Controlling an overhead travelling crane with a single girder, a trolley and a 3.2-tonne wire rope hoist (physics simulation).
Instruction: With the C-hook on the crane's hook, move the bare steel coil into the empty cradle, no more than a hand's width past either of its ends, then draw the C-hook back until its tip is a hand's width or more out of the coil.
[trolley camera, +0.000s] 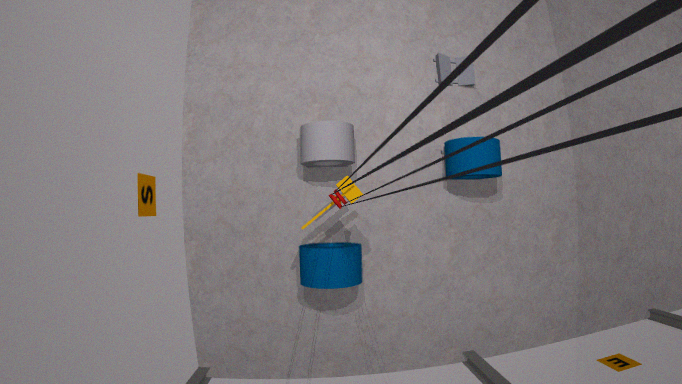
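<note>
The bare steel coil (327, 143) is light grey and lies on its side, up and slightly left of the view's middle. The yellow C-hook (317, 215) hangs empty under the red hook block (338, 199), just below the bare coil in the view and apart from it. It is turned diagonally: its thin bar points down-left, its wide yellow block (351, 190) is up-right. Its shadow falls on the floor below. The empty cradle (467, 77), two grey sloped plates, stands at the upper right, partly crossed by a rope. The C-hook's height is hard to tell.
A blue coil (330, 267) lies below the C-hook in the view. Another blue coil (473, 155) lies at the right, below the cradle, with ropes across it. A wall with an S sign (147, 195) is at the left; a wall with an E sign (619, 362) is at the lower right.
</note>
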